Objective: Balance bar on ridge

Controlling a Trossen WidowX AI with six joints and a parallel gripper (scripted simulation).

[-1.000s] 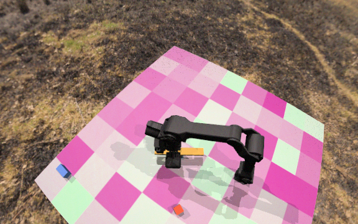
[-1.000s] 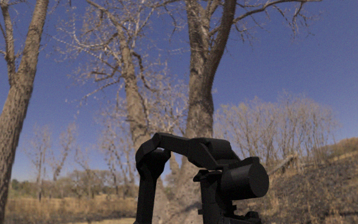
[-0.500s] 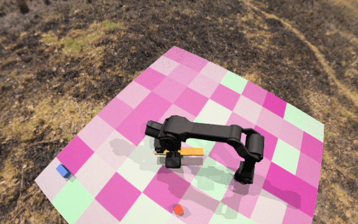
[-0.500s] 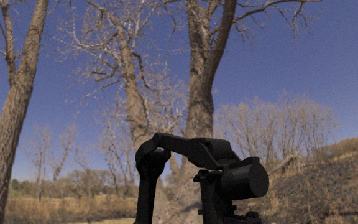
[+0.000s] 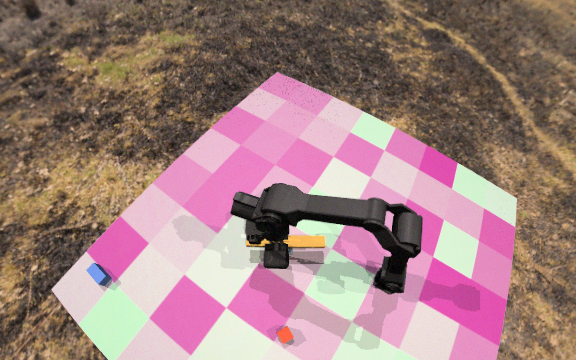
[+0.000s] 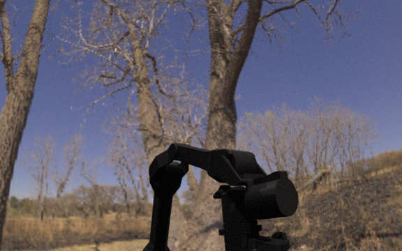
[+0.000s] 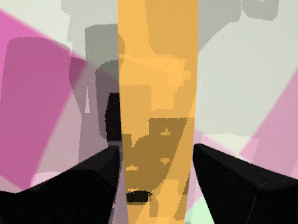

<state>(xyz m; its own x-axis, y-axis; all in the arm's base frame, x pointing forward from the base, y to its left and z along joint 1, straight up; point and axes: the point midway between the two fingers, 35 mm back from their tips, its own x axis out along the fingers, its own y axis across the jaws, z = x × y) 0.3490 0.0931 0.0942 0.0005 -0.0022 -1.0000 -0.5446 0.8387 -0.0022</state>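
The bar is 2 cm to the right of my gripper tip and 2 cm behind it. From my gripper tip the other things lie so: ridge: 2 cm to the right, 2 cm behind, 1 cm below; blue block: 41 cm to the left, 39 cm ahead, 4 cm below; small red block: 20 cm to the left, 16 cm behind, 4 cm below.
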